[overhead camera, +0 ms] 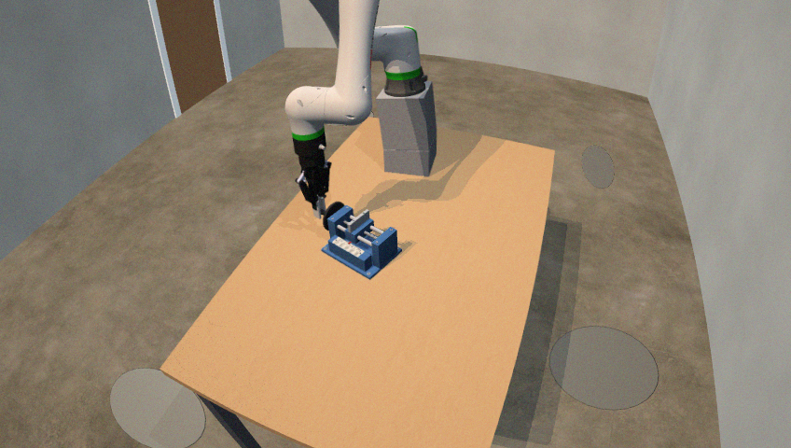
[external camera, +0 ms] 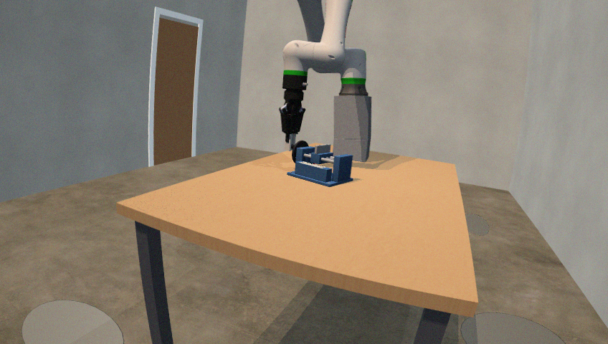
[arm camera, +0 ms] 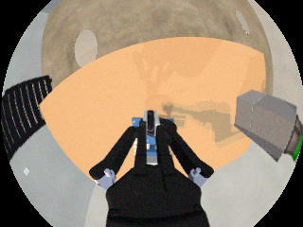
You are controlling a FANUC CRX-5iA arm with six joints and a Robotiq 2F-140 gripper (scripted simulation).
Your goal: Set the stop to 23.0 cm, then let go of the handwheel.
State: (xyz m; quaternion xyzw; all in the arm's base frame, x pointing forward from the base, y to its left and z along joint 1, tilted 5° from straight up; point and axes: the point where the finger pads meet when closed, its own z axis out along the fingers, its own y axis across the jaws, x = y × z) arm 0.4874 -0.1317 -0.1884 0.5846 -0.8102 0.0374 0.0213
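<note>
The black handwheel lies 2 cm to the left of my hand and 2 cm below it. Also, from my hand: grey stop plate: 14 cm to the left, 3 cm ahead, 2 cm below.
</note>
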